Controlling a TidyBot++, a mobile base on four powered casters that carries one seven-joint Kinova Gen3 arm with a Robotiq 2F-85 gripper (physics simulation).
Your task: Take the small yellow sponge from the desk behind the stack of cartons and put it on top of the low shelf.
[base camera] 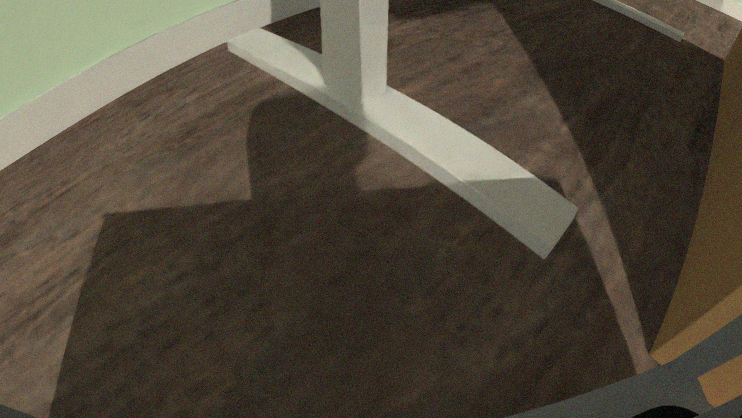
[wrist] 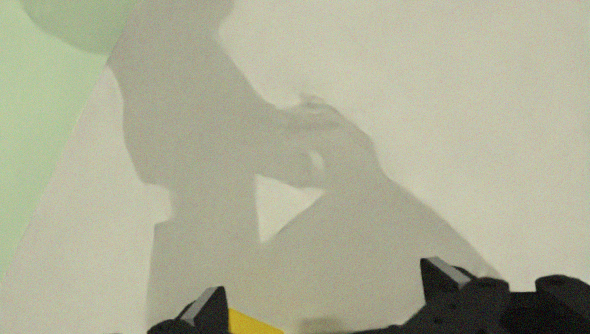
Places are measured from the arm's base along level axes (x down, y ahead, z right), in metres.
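Pixels of known places: gripper, fingertip midpoint: [wrist: 324, 294].
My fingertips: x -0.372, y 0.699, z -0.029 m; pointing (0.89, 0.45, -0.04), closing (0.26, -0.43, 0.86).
For each thing: its top centre in the pictures, then the offset to it from my fingertips. "*": a spot on its surface instead. Level surfaces: height alone.
- small yellow sponge, surface spot: [wrist: 250, 324] * dx +0.007, dy +0.011, dz -0.039 m
- pale desk top, its level: dx +0.048 m
- white desk leg, surface spot: [base camera: 345, 51] * dx +0.666, dy -0.095, dz +0.046 m
- wood floor, its level: dx +0.768 m
The small yellow sponge [wrist: 250, 324] shows in part at the bottom edge of the wrist view, just right of the left finger; the rest is hidden by that finger and cut off by the edge. It is on the pale desk top [wrist: 475, 125]. My gripper [wrist: 324, 294] is open, with its fingers wide apart and nothing held. The sponge lies nearer the left finger than the right one. The low shelf does not show in either view.
In the base view a white desk leg [base camera: 345, 51] stands on a long foot [base camera: 441, 135] on the wood floor [base camera: 337, 311]. A brown upright surface [base camera: 711, 207], perhaps a carton, is at the right. A green wall [base camera: 77, 41] with a pale skirting [base camera: 93, 98] is at the upper left.
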